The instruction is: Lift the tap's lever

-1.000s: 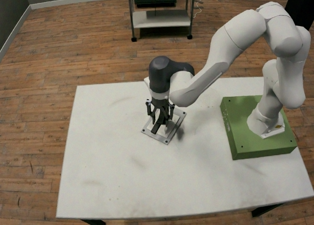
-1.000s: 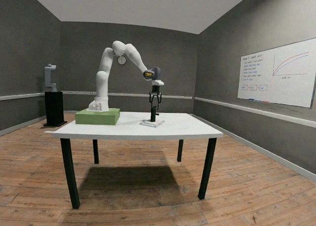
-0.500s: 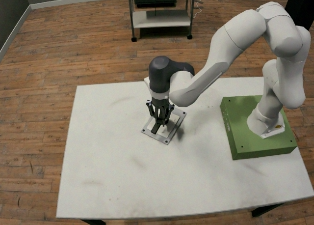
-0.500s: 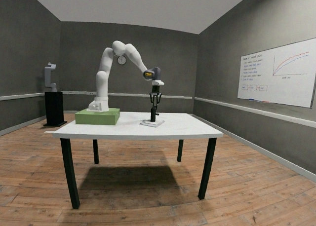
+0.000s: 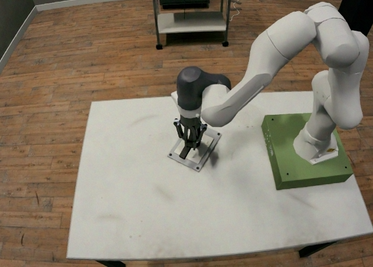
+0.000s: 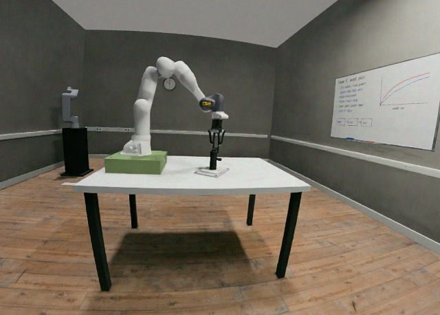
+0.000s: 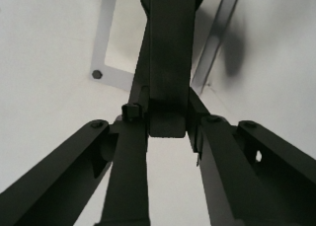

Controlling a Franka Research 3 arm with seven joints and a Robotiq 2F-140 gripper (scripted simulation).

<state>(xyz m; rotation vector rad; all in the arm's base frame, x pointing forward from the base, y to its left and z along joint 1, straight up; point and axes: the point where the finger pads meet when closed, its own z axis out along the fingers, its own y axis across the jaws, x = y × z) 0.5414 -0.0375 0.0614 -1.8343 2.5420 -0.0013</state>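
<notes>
The dark lever is 30 mm to the right of my hand and 10 mm behind it. Also, from my hand: tap 60 mm to the right, 40 mm below, 10 mm behind.
</notes>
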